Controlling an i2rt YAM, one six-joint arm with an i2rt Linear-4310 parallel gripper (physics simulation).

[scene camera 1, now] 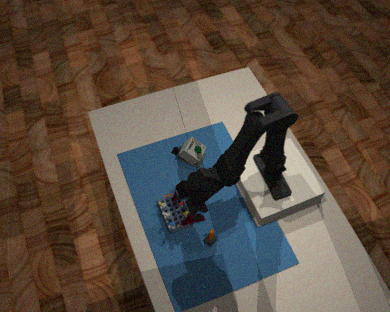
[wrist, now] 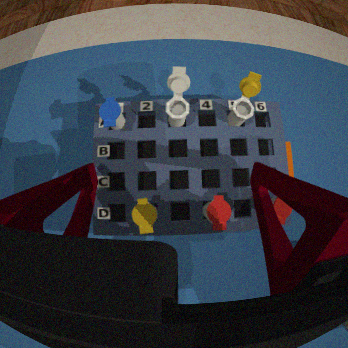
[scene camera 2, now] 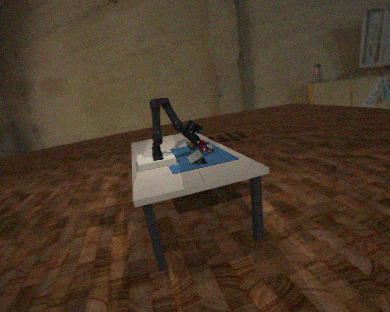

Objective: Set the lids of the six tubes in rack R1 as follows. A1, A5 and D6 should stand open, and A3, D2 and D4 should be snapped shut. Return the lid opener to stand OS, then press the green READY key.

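Frame: origin at the arm's base, x ahead, y left, z up, level; centimetres.
Seen in the pictures: gripper, between the fingertips: [scene camera 1: 177, 212] [wrist: 173, 171] [scene camera 2: 205, 147]; arm's base, origin of its link: [scene camera 1: 271, 175] [scene camera 2: 157, 156].
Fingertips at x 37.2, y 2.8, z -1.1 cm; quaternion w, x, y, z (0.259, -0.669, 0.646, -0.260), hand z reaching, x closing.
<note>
Pixels of each thing's middle, then the offset from my fingertips to it. "pt": a spot on its surface instead. Level surfaces: height alone.
- Rack R1, middle of its body: [wrist: 200, 157] [scene camera 1: 173, 209] [scene camera 2: 206, 148] dy -1.6, dx +0.9, dz -0.3 cm
- A5's yellow lid, middle of its body: [wrist: 249, 88] dy -4.2, dx +4.6, dz +2.0 cm
- A1's blue lid, middle of its body: [wrist: 109, 110] dy +3.7, dx +3.2, dz +1.3 cm
- D2's yellow lid, middle of its body: [wrist: 143, 214] dy +1.5, dx -2.4, dz +1.3 cm
- D4's red lid, middle of its body: [wrist: 218, 211] dy -2.4, dx -2.2, dz +1.4 cm
- D6's red lid, middle of its body: [wrist: 282, 206] dy -6.2, dx -2.0, dz +1.3 cm
- orange lid opener, middle of its body: [scene camera 1: 211, 236] dy +12.2, dx -7.7, dz +1.1 cm
- grey box, a spot on its surface: [scene camera 1: 188, 155] pt dy -19.7, dx -10.6, dz +2.5 cm
- orange strip, a spot on its surface: [wrist: 289, 159] pt dy -8.2, dx +1.2, dz -1.1 cm
- blue mat, height of its surface: dz -3.5 cm
- pale table, height of its surface: dz -3.8 cm
Rack R1 [scene camera 1: 172, 228] [wrist: 162, 134] sits on the mat. In the wrist view, A3's white lid [wrist: 178, 81] and A5's yellow lid [wrist: 250, 85] stand open. A1's blue lid [wrist: 110, 111] lies over its tube, slightly offset. D2's yellow lid [wrist: 144, 215] and D4's red lid [wrist: 219, 212] cover their tubes; whether they are snapped is unclear. D6's red lid [wrist: 283, 210] is partly hidden behind a finger. My gripper [scene camera 1: 188, 209] [wrist: 173, 171] is open and empty above the rack's row C–D side. The orange lid opener [scene camera 1: 211, 233] stands upright in its dark stand [scene camera 1: 210, 241]. The green READY key [scene camera 1: 198, 149] is visible.
The key sits on a grey box [scene camera 1: 188, 155] with a black part at its side. An orange strip [wrist: 289, 159] is at the rack's right edge. The blue mat [scene camera 1: 145, 165] lies on the pale table [scene camera 1: 107, 125]. The arm stands on a white base block [scene camera 1: 305, 192].
</note>
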